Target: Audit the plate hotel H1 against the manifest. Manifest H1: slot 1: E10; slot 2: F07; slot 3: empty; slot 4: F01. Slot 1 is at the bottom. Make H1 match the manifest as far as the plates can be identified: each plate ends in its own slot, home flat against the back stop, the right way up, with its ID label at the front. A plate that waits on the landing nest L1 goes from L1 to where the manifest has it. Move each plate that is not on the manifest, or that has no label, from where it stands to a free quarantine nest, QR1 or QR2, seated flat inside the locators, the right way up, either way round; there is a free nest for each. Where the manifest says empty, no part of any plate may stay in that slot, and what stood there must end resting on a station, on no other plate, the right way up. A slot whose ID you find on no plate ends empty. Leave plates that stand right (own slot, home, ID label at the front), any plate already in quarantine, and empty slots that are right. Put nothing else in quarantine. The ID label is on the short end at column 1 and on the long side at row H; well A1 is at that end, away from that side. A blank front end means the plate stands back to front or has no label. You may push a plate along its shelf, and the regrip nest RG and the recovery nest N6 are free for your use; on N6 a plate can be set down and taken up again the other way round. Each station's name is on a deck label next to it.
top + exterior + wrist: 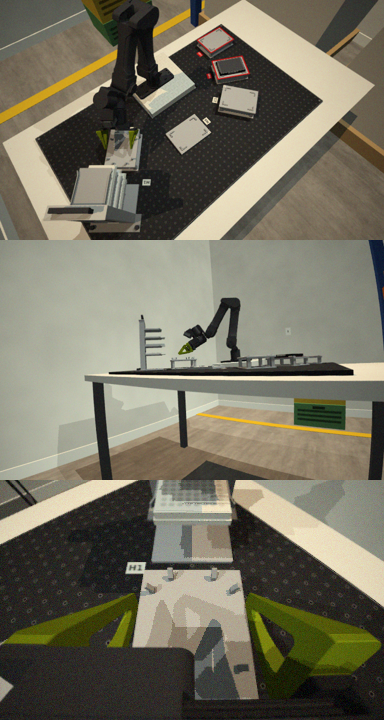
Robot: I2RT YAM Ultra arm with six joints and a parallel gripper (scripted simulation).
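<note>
My hand is 50 mm above the regrip nest, 10 mm to the right of it and 10 mm past it. Also, from my hand: H1 deck label: 150 mm ahead, 100 mm below; then white well plate: 120 mm ahead, 110 mm to the right; then plate hotel H1: 180 mm ahead, 160 mm to the right, 50 mm above.
</note>
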